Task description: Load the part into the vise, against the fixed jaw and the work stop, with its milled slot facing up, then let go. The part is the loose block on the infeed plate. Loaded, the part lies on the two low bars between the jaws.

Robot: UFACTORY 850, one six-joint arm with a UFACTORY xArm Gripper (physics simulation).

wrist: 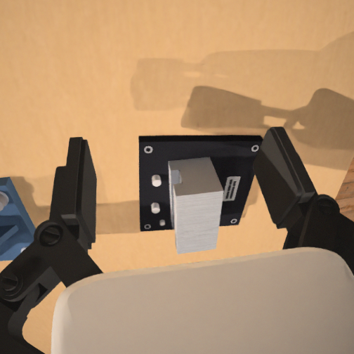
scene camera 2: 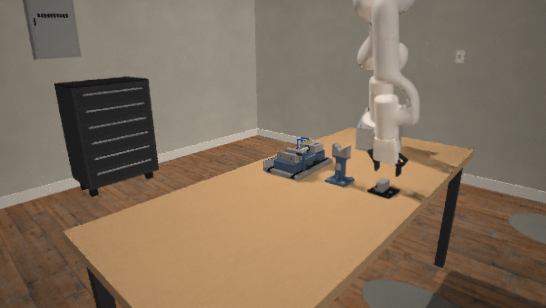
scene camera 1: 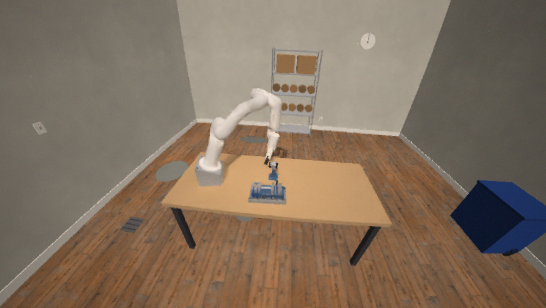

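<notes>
The part, a light grey metal block (scene camera 2: 383, 185) (wrist: 198, 220), rests on the black infeed plate (scene camera 2: 390, 194) (wrist: 200, 145). In the wrist view its slot shows as a notch on the left side, facing the plate's two larger pins and not up. My gripper (scene camera 1: 267, 160) (scene camera 2: 388, 171) (wrist: 178, 150) is open and empty above the plate, tilted, with one finger to each side of the block in the wrist view and touching neither side. The blue and grey vise (scene camera 1: 267, 192) (scene camera 2: 300, 162) stands on the table; which jaw is fixed, the work stop and the low bars are too small to tell.
A blue stand with a grey V-shaped top (scene camera 1: 273, 176) (scene camera 2: 341, 172) rises between the vise and the infeed plate; part of its blue base (wrist: 12, 225) shows at the wrist view's left edge. The table (scene camera 1: 325, 195) (scene camera 2: 200, 225) ends close beyond the plate.
</notes>
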